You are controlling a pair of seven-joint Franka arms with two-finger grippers.
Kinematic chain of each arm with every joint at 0, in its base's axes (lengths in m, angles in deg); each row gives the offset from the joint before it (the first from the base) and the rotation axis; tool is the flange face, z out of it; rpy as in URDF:
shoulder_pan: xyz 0 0 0.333 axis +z
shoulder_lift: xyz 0 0 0 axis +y
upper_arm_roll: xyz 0 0 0.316 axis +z
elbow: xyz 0.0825 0 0 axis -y
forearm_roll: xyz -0.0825 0 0.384 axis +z
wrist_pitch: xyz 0 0 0 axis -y
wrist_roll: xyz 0.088 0 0 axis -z
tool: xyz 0 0 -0.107 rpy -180 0 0
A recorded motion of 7 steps. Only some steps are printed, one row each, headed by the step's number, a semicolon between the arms.
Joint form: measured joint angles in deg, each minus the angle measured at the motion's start. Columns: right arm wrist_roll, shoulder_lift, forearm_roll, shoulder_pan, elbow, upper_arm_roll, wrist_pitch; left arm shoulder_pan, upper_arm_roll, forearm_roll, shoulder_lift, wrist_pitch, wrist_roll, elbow.
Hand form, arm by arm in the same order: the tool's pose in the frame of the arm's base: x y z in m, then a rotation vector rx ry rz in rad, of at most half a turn. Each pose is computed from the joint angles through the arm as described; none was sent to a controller.
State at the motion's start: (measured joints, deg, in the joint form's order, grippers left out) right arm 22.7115 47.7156 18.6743 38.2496 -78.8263 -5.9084 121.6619; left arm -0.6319 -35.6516 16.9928 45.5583 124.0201 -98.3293 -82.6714
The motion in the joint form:
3: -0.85 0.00 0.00 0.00 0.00 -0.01 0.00; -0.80 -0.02 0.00 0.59 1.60 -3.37 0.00
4: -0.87 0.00 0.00 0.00 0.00 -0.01 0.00; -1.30 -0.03 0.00 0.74 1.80 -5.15 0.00
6: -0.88 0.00 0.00 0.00 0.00 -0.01 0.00; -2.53 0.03 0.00 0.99 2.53 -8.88 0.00
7: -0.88 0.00 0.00 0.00 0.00 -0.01 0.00; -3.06 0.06 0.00 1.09 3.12 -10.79 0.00
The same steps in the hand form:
3: 0.5982 0.4136 0.2112 -2.9961 -0.0458 0.2360; 0.6377 -0.3516 0.2809 2.5133 1.6026 -0.2016
4: 0.5982 0.4136 0.2112 -2.9961 -0.0463 0.2360; 0.6348 -0.3574 0.2796 2.4953 1.6314 -0.2078
6: 0.5982 0.4136 0.2112 -2.9961 -0.0466 0.2359; 0.6281 -0.3710 0.2777 2.4543 1.6864 -0.2161
7: 0.5982 0.4136 0.2112 -2.9961 -0.0466 0.2359; 0.6256 -0.3770 0.2775 2.4280 1.7145 -0.2180

